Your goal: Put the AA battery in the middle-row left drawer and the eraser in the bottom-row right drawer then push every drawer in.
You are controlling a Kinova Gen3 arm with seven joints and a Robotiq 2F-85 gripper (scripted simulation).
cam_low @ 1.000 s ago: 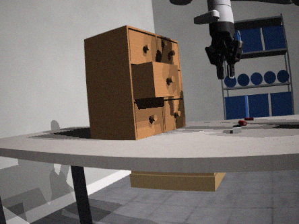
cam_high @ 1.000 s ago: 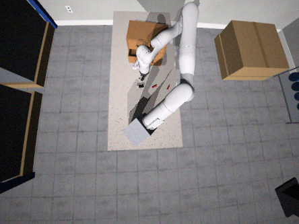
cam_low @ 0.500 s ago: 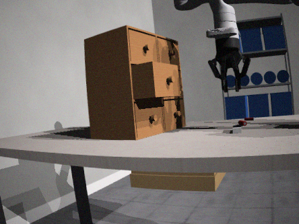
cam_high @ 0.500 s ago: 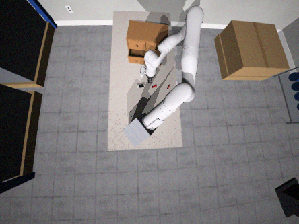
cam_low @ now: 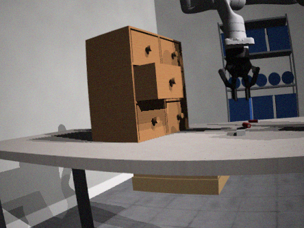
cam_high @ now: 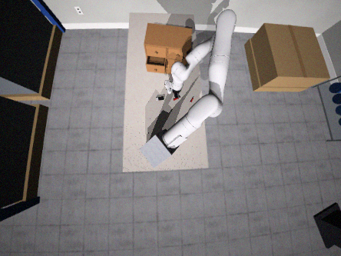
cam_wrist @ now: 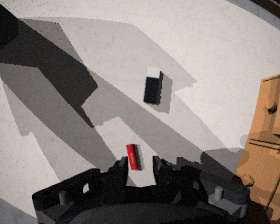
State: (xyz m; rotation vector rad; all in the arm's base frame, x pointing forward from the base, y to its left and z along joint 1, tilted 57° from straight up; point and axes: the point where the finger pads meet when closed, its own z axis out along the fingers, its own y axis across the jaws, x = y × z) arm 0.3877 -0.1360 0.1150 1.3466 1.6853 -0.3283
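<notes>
Now: the red AA battery 10 cm below my hand, 2 cm to the right of it and 1 cm behind it. Round my hand: eraser (12 cm to the left, 10 cm below, 3 cm ahead).
</notes>
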